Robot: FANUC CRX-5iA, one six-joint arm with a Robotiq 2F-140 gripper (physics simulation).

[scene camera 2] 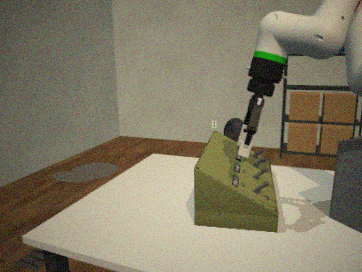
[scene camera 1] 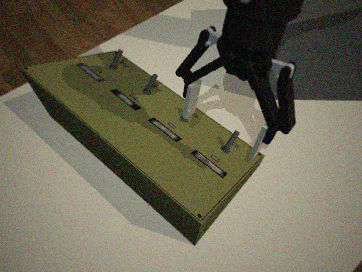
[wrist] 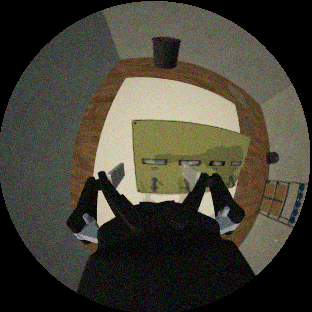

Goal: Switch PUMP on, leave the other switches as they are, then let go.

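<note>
An olive sloped switch box (scene camera 1: 125, 145) (scene camera 2: 232, 217) (wrist: 170, 137) stands on the white table. Its dark label plates are too blurred to read, so I cannot tell which switch is PUMP. The end switch (scene camera 1: 230, 142) (scene camera 2: 261, 187) (wrist: 154, 184) leans away from its label plate. Two farther switches (scene camera 1: 116, 59) (scene camera 1: 150, 84) show in scene camera 1, leaning similarly. The second switch from the near end is mostly hidden behind one finger. My gripper (scene camera 1: 225, 121) (scene camera 2: 243, 151) (wrist: 152, 168) is open and empty, low over the panel, its fingers on either side of the end switch, apart from it.
The white table (scene camera 1: 310, 210) (scene camera 2: 100, 220) (wrist: 175, 95) carries the box. A dark bin (wrist: 165, 52) stands on the floor beyond it. A shelf rack with brown boxes (scene camera 2: 304, 105) (wrist: 273, 192) stands by the wall. A grey block (scene camera 2: 347, 185) is at the right in scene camera 2.
</note>
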